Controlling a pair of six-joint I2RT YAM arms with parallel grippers.
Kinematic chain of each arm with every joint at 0, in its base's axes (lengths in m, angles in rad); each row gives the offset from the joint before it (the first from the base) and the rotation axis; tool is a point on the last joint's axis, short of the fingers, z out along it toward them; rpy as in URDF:
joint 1: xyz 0 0 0.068 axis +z
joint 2: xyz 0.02 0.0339 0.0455 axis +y
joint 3: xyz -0.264 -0.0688 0 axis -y
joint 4: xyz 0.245 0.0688 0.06 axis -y
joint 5: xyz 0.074 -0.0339 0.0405 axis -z
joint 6: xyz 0.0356 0 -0.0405 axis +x
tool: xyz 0 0 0 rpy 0 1.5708 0
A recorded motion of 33 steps. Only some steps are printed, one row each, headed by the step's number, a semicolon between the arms.
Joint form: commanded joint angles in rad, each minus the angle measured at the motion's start. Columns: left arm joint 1, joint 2, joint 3, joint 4, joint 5, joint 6; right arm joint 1, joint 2, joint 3, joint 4, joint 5, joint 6.
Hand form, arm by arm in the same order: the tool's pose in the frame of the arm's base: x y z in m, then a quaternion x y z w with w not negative. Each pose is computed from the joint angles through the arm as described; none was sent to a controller.
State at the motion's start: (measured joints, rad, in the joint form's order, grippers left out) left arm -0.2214 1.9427 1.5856 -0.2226 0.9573 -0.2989; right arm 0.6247 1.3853 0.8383 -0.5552 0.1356 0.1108
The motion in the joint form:
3: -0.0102 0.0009 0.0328 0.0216 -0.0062 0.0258; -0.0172 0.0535 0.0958 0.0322 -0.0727 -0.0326
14: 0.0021 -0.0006 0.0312 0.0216 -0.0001 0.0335; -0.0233 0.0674 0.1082 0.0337 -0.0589 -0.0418
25: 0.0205 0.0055 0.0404 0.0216 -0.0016 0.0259; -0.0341 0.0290 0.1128 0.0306 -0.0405 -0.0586
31: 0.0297 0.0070 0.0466 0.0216 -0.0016 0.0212; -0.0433 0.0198 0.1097 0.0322 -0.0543 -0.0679
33: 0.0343 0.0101 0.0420 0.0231 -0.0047 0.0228; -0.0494 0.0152 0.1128 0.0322 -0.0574 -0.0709
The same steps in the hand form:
3: 0.4307 -0.1313 0.2904 0.21236 0.77508 -0.49496 0.33040; 0.2356 0.1610 0.2155 -0.24372 0.93156 0.06159 0.26267
14: 0.4317 -0.1260 0.2906 0.21194 0.77441 -0.49374 0.33405; 0.2397 0.1612 0.2156 -0.24332 0.93145 0.05329 0.26526
25: 0.4357 -0.1184 0.2910 0.20215 0.77672 -0.49135 0.33826; 0.2387 0.1560 0.2271 -0.24128 0.92591 0.04749 0.28674
31: 0.4375 -0.1145 0.2924 0.19773 0.77710 -0.49048 0.34125; 0.2387 0.1534 0.2287 -0.24288 0.92462 0.05232 0.28872
33: 0.4384 -0.1125 0.2896 0.19455 0.77931 -0.48848 0.34090; 0.2395 0.1520 0.2308 -0.24146 0.92388 0.05357 0.29201

